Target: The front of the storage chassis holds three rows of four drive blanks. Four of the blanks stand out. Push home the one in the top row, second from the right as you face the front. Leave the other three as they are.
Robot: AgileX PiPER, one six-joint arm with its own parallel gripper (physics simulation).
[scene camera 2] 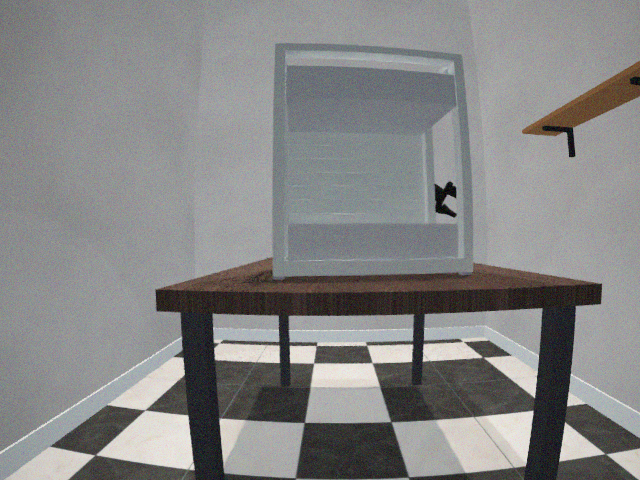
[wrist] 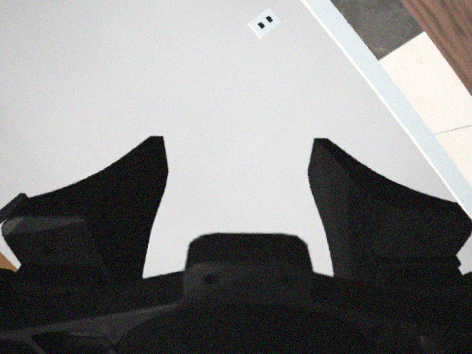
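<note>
A pale grey rack-like housing (scene camera 2: pixel 279 155) stands upright on the table, with a grey block (scene camera 2: pixel 361 82) across its upper part and another grey block (scene camera 2: pixel 372 241) across its bottom. Between them shows a pale panel (scene camera 2: pixel 356 175) with faint horizontal lines. I cannot tell which part is the storage chassis, and no drive blanks can be made out in either view. My black gripper (scene camera 2: pixel 453 200) (wrist: pixel 238 154) is open, with its fingers wide apart and nothing between them. In the scene view it shows through the gap at the housing's right side, beyond the housing and partly hidden by its post.
The housing stands on a dark wooden table (scene camera 2: pixel 372 303). A wooden wall shelf (scene camera 2: pixel 594 105) on black brackets is at the right. In the wrist view, a wall with a socket plate (wrist: pixel 265 22) lies beyond the fingers, and a wooden edge (wrist: pixel 450 35) shows at the upper right.
</note>
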